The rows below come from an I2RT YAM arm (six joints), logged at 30 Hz.
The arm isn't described. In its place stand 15 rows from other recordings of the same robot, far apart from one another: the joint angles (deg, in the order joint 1, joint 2, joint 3, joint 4, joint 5, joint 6), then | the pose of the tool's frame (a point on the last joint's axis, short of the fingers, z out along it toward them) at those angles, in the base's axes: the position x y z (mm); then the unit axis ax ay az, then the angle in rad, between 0 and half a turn.
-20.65, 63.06, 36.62, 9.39, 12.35, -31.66 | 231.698 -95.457 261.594 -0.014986 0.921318 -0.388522 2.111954
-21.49, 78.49, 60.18, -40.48, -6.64, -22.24 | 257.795 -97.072 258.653 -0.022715 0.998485 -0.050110 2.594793
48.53, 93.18, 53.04, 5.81, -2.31, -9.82 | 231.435 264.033 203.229 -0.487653 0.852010 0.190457 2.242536
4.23, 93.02, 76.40, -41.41, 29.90, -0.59 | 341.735 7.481 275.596 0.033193 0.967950 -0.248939 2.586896
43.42, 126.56, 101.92, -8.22, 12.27, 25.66 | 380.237 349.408 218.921 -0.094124 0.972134 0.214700 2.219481
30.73, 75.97, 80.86, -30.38, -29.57, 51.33 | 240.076 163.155 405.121 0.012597 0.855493 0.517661 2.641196
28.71, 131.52, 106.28, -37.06, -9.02, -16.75 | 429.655 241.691 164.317 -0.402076 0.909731 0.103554 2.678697
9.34, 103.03, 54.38, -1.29, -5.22, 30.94 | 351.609 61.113 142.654 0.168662 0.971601 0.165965 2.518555
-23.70, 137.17, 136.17, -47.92, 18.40, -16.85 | 481.190 -223.500 267.447 0.115612 0.955684 -0.270744 2.588557
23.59, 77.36, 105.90, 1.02, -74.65, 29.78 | 189.119 120.046 582.021 -0.570630 0.486883 0.661306 2.147346
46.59, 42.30, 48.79, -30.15, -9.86, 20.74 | 106.412 121.359 334.712 -0.255242 0.881304 0.397687 2.288328
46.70, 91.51, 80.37, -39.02, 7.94, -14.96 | 242.880 250.568 305.051 -0.490485 0.870850 0.032315 2.437680
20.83, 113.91, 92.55, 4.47, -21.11, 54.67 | 443.702 182.531 290.340 0.135202 0.848451 0.511714 2.377378
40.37, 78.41, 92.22, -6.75, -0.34, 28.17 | 227.910 194.039 502.336 -0.092332 0.837356 0.538804 1.808922
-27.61, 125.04, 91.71, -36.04, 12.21, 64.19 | 393.118 -214.101 143.347 0.730814 0.681132 -0.044385 2.735027
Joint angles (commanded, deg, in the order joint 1, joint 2, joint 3, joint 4, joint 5, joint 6), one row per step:
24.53 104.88 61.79 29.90 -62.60 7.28
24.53 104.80 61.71 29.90 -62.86 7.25
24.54 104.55 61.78 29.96 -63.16 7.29
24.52 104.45 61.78 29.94 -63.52 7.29
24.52 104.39 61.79 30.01 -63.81 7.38
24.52 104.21 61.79 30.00 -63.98 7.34
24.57 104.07 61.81 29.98 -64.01 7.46
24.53 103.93 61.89 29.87 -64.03 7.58
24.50 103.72 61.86 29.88 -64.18 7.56
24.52 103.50 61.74 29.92 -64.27 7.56
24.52 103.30 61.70 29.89 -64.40 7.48
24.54 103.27 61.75 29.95 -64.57 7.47
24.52 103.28 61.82 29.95 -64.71 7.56
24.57 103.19 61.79 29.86 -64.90 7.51
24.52 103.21 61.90 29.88 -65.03 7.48
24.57 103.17 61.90 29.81 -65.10 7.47
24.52 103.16 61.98 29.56 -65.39 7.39
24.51 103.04 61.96 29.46 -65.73 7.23
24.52 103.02 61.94 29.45 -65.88 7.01
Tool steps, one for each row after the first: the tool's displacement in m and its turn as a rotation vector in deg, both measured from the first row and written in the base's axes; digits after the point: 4 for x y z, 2 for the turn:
-0.0005 -0.0001 0.0001 0.05 -0.01 0.26
-0.0010 -0.0002 0.0023 0.27 -0.28 0.55
-0.0013 -0.0004 0.0029 0.38 -0.32 0.89
-0.0015 -0.0004 0.0035 0.50 -0.33 1.16
-0.0020 -0.0006 0.0047 0.60 -0.51 1.33
-0.0024 -0.0004 0.0057 0.67 -0.52 1.40
-0.0024 -0.0006 0.0069 0.72 -0.50 1.37
-0.0028 -0.0010 0.0081 0.82 -0.68 1.48
-0.0036 -0.0012 0.0090 0.90 -0.80 1.59
-0.0042 -0.0014 0.0100 0.97 -0.99 1.73
-0.0043 -0.0013 0.0106 1.06 -1.11 1.92
-0.0041 -0.0013 0.0109 1.11 -1.06 2.02
-0.0047 -0.0011 0.0112 1.14 -1.07 2.26
-0.0043 -0.0013 0.0117 1.21 -1.19 2.35
-0.0046 -0.0011 0.0119 1.21 -1.16 2.46
-0.0045 -0.0013 0.0121 1.20 -1.07 2.70
-0.0050 -0.0015 0.0126 1.26 -1.20 3.04
-0.0052 -0.0015 0.0126 1.29 -1.40 3.22

